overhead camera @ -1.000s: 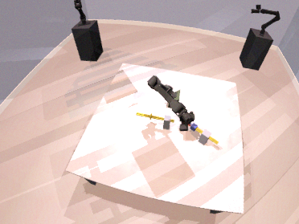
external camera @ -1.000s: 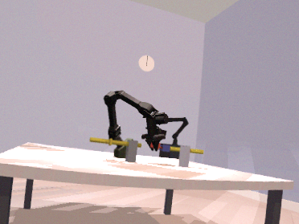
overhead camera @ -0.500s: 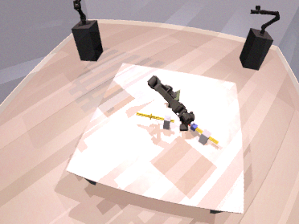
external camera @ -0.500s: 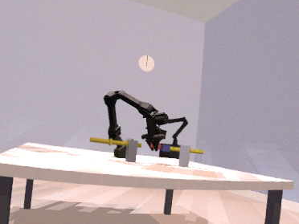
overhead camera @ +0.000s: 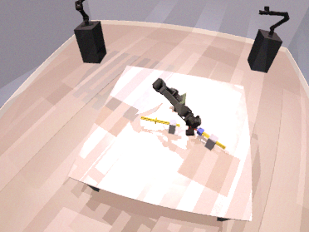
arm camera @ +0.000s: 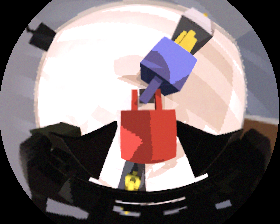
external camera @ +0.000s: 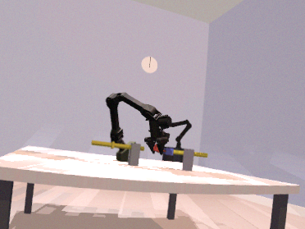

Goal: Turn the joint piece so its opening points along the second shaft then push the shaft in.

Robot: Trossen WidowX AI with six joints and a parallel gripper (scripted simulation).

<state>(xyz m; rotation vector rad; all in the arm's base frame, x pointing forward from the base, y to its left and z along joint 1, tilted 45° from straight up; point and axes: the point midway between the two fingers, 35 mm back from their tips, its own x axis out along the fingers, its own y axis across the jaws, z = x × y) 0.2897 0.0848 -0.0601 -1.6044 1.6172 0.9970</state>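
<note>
Right now the red square joint piece is 3 cm above my gripper tip and 1 cm to the left of it.
</note>
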